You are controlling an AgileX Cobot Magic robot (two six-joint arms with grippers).
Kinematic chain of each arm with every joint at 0, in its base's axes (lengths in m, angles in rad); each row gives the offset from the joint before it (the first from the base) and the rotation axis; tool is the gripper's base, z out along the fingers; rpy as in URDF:
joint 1: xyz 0 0 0.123 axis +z
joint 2: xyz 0 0 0 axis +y
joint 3: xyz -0.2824 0 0.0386 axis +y
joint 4: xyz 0.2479 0 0.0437 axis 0.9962 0 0.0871
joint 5: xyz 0 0 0 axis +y
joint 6: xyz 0.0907 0 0.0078 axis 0.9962 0 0.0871
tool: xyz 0 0 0 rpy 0 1.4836 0
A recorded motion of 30 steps. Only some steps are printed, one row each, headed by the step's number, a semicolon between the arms.
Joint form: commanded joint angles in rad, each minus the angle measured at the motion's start. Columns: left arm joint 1, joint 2, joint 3, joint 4, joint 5, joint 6; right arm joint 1, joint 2, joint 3, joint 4, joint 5, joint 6.
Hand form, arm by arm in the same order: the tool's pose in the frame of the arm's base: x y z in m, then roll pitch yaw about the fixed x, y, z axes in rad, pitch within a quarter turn. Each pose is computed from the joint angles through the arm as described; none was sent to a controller.
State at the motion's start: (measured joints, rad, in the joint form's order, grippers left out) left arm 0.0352 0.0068 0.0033 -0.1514 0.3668 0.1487; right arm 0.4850 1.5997 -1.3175 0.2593 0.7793 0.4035
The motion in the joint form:
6: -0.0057 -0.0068 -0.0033 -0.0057 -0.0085 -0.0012; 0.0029 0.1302 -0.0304 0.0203 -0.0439 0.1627
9: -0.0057 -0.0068 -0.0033 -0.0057 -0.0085 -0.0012; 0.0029 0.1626 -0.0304 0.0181 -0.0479 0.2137
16: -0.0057 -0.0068 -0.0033 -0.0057 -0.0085 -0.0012; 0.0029 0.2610 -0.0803 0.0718 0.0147 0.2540
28: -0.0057 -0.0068 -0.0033 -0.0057 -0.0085 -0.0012; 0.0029 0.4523 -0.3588 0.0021 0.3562 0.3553
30: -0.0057 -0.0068 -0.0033 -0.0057 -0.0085 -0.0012; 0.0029 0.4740 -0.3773 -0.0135 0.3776 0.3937
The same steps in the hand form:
6: 0.0533 -0.0034 0.1812 -3.0875 1.3038 -3.1130; 0.3248 0.1915 0.2680 2.6148 0.2728 2.8332
9: 0.0533 -0.0034 0.1812 -3.0875 1.3038 -3.1130; 0.3291 0.1935 0.2559 2.6267 0.2296 2.7930
16: 0.0533 -0.0034 0.1812 -3.0875 1.3038 -3.1130; 0.3397 0.2042 0.2304 2.6653 0.0963 2.7633
28: 0.0533 -0.0034 0.1812 -3.0875 1.3038 -3.1130; 0.3659 0.2183 0.2178 2.8664 -0.0744 2.7877
30: 0.0533 -0.0034 0.1812 -3.0875 1.3038 -3.1130; 0.3686 0.2186 0.2128 2.8964 -0.0898 2.7579

